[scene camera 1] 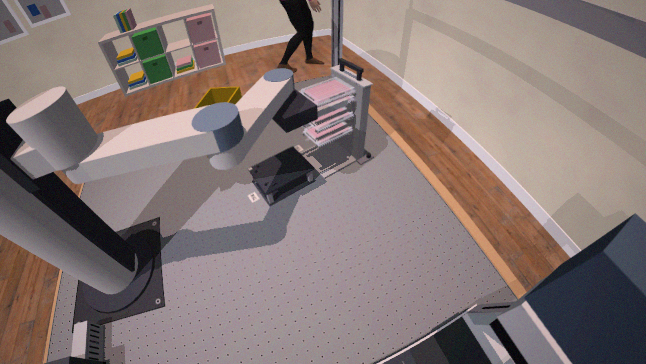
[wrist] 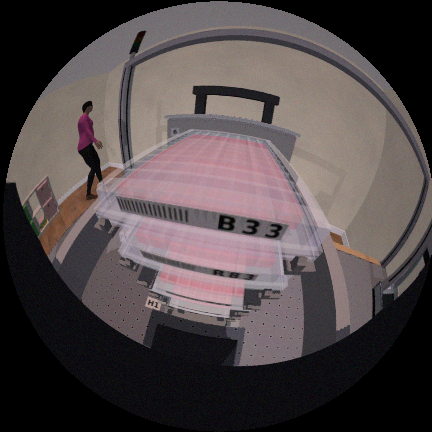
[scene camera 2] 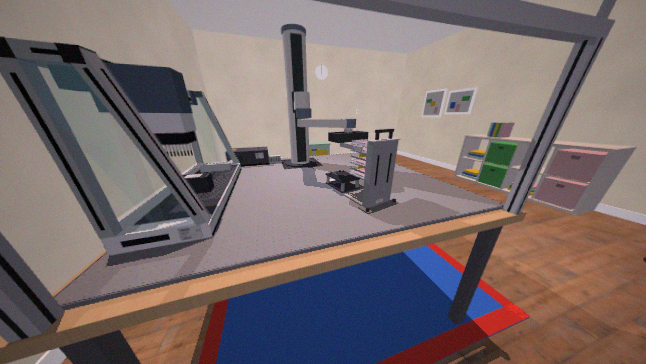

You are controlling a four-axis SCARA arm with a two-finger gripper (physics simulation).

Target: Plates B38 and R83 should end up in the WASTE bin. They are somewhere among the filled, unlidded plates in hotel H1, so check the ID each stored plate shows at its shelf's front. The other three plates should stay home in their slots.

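Places are measured from the arm's base along level axes (x ahead, y up, z right), in metres.
Pixels of known places: gripper, fingertip midpoint: [scene camera 1: 334, 93] [wrist: 222, 167]; arm's base, link origin: [scene camera 1: 120, 272] [scene camera 2: 300, 164].
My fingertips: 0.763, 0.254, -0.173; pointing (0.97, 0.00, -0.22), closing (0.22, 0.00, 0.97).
Note:
For each thing: its top centre in the pictures, then the offset to it from my fingertips, as dx, dy, dz.
- top plate B33, top centre: [wrist: 221, 144] [scene camera 1: 327, 88] [scene camera 2: 368, 141] -0.021, +0.024, +0.004
- plate R83, top centre: [wrist: 218, 183] -0.021, -0.004, +0.005
- lower plate, top centre: [wrist: 211, 235] [scene camera 1: 327, 113] -0.021, -0.060, +0.004
- yellow WASTE bin, top centre: [scene camera 1: 215, 99] -0.328, -0.042, -0.220
Hotel H1 [scene camera 1: 362, 120] [scene camera 2: 381, 177] [wrist: 180, 124] holds several filled, pink plates. In the wrist view, the top plate B33 [wrist: 200, 175] covers much of plate R83 [wrist: 234, 274] directly below it. A lower plate [wrist: 200, 286] shows under them, its ID unreadable. My gripper [scene camera 1: 334, 104] [wrist: 222, 167] is inside the hotel's front, its fingers closed in at the two sides of R83, below B33. It is shut on R83, whose tray looks level and in line with its shelf. B33 hides the fingertips. B38 is not readable in any view. The yellow WASTE bin [scene camera 1: 220, 95] shows partly behind the arm.
A black raised stand [scene camera 1: 282, 172] [scene camera 2: 343, 180] is in front of the hotel, below the arm. A framed machine with glass sides [scene camera 2: 150, 150] stands at the left in scene camera 2. A person [scene camera 1: 299, 30] [wrist: 89, 145] is behind the table.

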